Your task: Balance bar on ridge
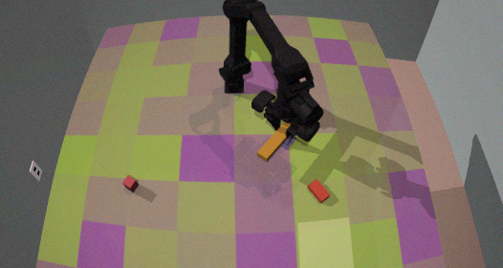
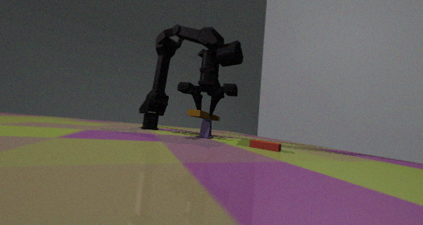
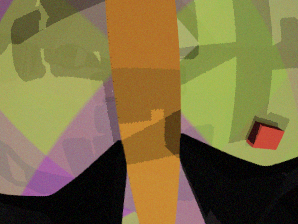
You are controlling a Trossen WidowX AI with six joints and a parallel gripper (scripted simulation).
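My gripper tip is 2 cm past the bar and 2 cm to the right of it. Round my gripper tip: small red cube (14 cm ahead, 45 cm to the right, 5 cm below); flat red block (16 cm ahead, 10 cm to the left, 6 cm below).
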